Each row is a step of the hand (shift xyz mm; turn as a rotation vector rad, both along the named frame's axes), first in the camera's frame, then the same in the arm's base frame.
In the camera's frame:
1: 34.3 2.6 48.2 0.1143 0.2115 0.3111
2: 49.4 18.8 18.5 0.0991 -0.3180 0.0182
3: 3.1 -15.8 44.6 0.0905 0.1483 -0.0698
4: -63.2 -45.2 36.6 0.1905 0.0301 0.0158
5: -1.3 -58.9 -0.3 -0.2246 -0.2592 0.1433
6: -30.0 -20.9 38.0 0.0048 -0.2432 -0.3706
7: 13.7 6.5 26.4 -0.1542 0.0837 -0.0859
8: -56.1 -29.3 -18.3 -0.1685 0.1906 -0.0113
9: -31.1 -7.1 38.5 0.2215 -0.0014 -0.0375
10: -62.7 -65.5 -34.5 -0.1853 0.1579 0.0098
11: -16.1 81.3 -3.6 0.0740 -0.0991 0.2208
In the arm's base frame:
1: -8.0 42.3 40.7 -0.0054 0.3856 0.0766
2: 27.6 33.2 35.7 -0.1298 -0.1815 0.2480
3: -33.9 23.0 23.9 0.1761 0.0590 -0.0238
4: -83.4 -11.8 -16.9 0.1165 0.0590 0.1428
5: -33.1 -39.2 29.0 -0.3588 -0.0970 -0.0056
6: -51.7 10.0 -2.2 0.0922 -0.4332 0.0178
7: -4.5 25.8 15.6 0.0096 -0.0307 -0.1927
8: -37.4 -40.9 -35.7 0.0154 0.0927 -0.2367
9: -45.0 19.3 -9.9 0.1491 0.0033 0.1680
10: -51.4 -77.6 -27.3 -0.0251 0.0844 -0.2272
11: 37.9 48.5 -55.6 -0.1456 0.1087 0.1762

